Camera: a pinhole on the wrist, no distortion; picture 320 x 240 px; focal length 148.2 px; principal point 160.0 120.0 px. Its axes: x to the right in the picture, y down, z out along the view. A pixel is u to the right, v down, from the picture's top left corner.
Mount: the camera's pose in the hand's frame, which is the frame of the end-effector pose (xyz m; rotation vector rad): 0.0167 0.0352 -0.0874 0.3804 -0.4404 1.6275
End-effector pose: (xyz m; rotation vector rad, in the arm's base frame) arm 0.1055 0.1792 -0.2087 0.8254 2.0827 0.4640
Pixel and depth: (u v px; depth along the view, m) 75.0 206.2 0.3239
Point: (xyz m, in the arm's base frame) 0.1302 -0.1420 -0.3486
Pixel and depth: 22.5 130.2 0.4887
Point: -0.0495 -0.2317 -0.6357
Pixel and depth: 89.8 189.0 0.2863
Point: 0.1302 -0.0596 -0.3357
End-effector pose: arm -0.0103 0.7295 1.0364 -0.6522 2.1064 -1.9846
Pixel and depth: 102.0 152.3 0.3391
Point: 0.1381 0.6213 1.2638
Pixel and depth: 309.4 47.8 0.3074
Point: -0.0164 0.3679 0.8652
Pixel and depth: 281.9 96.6 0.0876
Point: -0.0303 0.6984 0.9835
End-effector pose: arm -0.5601 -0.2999 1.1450 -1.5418 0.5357 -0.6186
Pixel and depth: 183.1 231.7 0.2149
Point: -0.6024 -0.1174 1.1877
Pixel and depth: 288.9 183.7 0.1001
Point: -0.5585 -0.2500 1.0843
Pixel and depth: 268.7 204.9 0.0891
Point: -0.5770 -0.2607 1.0984
